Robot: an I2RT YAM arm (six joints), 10 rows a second.
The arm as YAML. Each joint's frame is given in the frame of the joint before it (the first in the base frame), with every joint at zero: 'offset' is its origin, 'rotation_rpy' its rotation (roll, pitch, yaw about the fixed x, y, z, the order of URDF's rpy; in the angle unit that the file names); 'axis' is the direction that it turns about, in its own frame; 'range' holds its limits. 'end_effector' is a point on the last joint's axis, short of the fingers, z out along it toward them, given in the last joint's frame.
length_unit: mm
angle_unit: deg
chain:
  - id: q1
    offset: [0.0, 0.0, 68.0]
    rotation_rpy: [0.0, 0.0, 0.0]
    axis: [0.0, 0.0, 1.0]
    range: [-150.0, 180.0]
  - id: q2
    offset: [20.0, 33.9, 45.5]
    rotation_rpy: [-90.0, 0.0, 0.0]
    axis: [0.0, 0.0, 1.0]
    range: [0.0, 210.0]
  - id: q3
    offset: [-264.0, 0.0, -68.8]
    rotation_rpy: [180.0, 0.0, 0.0]
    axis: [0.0, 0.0, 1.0]
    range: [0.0, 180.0]
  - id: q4
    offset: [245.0, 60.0, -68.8]
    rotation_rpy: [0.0, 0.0, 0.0]
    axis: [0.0, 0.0, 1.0]
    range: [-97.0, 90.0]
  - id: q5
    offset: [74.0, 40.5, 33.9]
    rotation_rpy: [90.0, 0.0, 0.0]
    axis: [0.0, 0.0, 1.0]
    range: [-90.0, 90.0]
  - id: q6
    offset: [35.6, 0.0, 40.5]
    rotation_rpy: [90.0, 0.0, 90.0]
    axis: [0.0, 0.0, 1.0]
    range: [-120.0, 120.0]
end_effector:
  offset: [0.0, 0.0, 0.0]
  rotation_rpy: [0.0, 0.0, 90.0]
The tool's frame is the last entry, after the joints.
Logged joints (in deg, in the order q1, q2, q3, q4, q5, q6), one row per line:
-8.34 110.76 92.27 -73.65 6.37 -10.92
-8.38 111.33 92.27 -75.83 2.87 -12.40
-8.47 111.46 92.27 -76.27 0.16 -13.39
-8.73 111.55 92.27 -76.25 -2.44 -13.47
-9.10 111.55 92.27 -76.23 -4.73 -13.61
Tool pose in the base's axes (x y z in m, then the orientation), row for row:
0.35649 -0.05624 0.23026 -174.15 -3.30 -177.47
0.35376 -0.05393 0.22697 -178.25 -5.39 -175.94
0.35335 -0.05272 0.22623 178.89 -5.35 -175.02
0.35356 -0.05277 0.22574 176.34 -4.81 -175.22
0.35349 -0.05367 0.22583 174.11 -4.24 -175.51
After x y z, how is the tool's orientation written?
As angles about the fixed x, y, z axes (roll, pitch, yaw), in degrees.
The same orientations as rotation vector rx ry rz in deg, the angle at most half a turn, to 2 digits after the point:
4.16 -176.55 9.13
6.31 -174.54 2.96
7.51 -174.44 -1.34
7.06 -174.82 -5.28
6.53 -175.20 -8.76

